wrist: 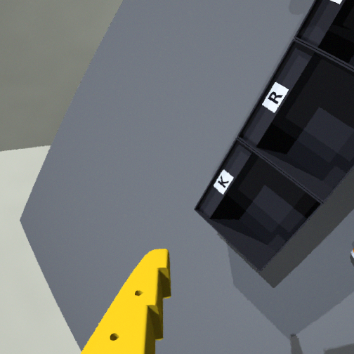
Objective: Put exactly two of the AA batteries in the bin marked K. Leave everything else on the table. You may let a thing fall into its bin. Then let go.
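The bin marked K (240,162) is a dark, open compartment right of centre, at the near end of a row of bins. Its white label faces up-left. Patches of light and shadow lie inside it, and no battery can be made out there. My gripper (160,270) shows one yellow notched jaw at the bottom, left of and below bin K. The moving jaw is out of the picture, so the gripper is fully open, with nothing against the visible jaw. No AA battery shows plainly. A small sliver of a white and dark thing (352,254) is cut off at the right edge, too little to identify.
The bin marked R (251,127) adjoins bin K on its upper-right side. Part of another bin (311,32) shows at the top right. The grey table (135,150) ends in slanting edges at the left. Shadows fall on the table at the lower right.
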